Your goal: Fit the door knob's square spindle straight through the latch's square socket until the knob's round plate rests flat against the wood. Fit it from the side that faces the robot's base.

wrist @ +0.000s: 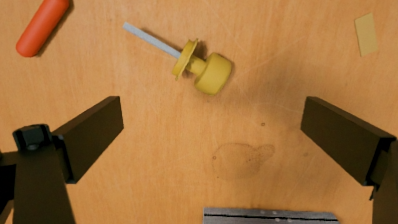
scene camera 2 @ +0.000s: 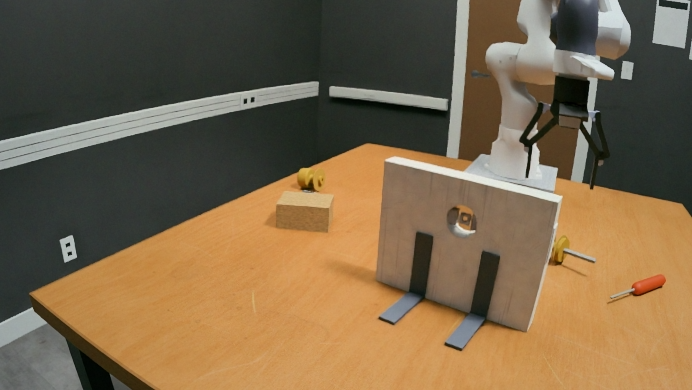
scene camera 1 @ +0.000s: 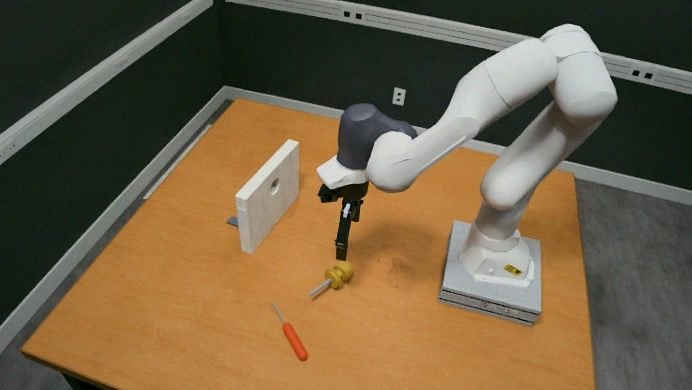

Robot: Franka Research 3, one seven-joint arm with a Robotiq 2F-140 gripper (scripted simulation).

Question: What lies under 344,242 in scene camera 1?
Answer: My gripper.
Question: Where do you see a white wood panel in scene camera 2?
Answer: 516,223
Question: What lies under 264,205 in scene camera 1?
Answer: A white wood panel.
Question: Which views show my gripper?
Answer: The wrist view, scene camera 2 and scene camera 1: all of them.
